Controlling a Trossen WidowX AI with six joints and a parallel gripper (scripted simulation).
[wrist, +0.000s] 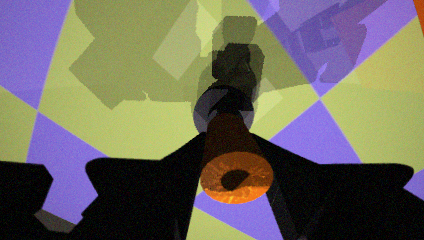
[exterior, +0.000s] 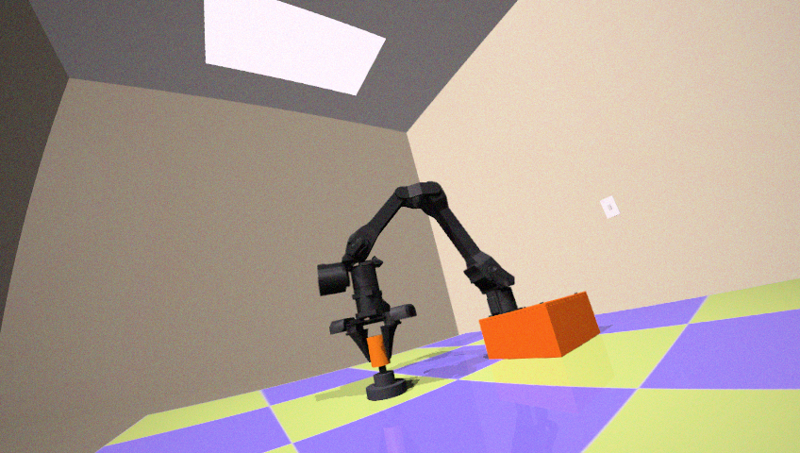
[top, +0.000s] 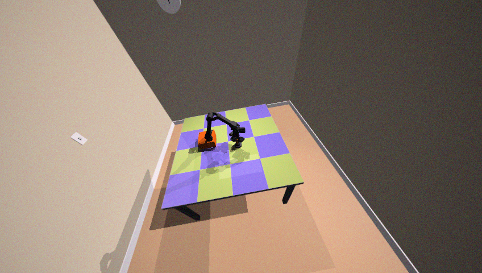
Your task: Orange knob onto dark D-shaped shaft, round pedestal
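My gripper tip is now 20 mm below the orange knob. Round my gripper tip: pedestal (40 mm below).
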